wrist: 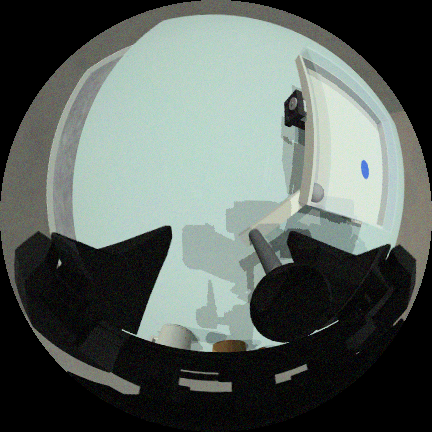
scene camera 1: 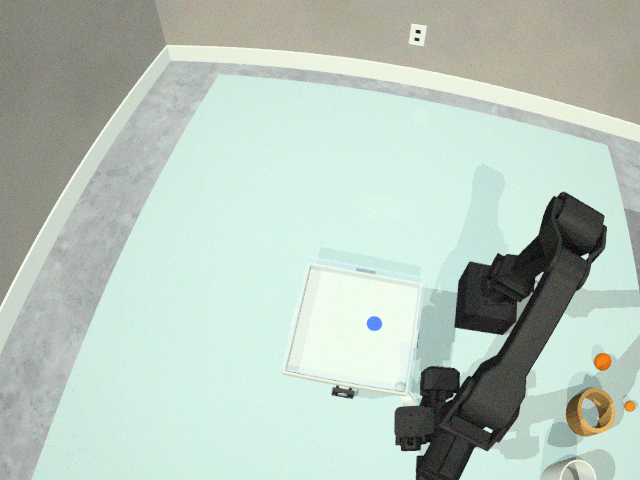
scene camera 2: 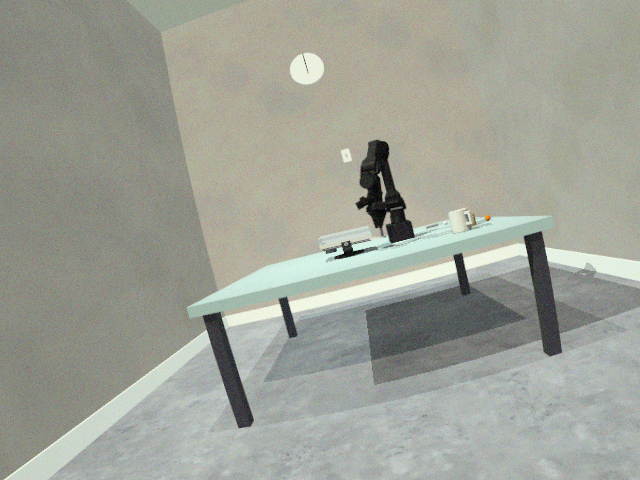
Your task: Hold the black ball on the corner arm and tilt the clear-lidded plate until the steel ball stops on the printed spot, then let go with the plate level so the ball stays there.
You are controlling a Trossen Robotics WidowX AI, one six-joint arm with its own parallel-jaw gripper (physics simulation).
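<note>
The clear-lidded white plate stands on its low stand; its exact tilt is hard to tell. The blue printed spot is off the plate's centre. The steel ball lies in the plate's corner by the corner arm, away from the spot. The black ball sits on a grey post at the arm's end and overlaps the right finger in the wrist view; the gripper's body hides it in scene camera 1. My gripper is open around the ball's area, holding nothing.
A wooden ring, a white mug and two orange balls are beyond the arm. A black bracket projects from the plate's side. The robot's base stands beside the plate.
</note>
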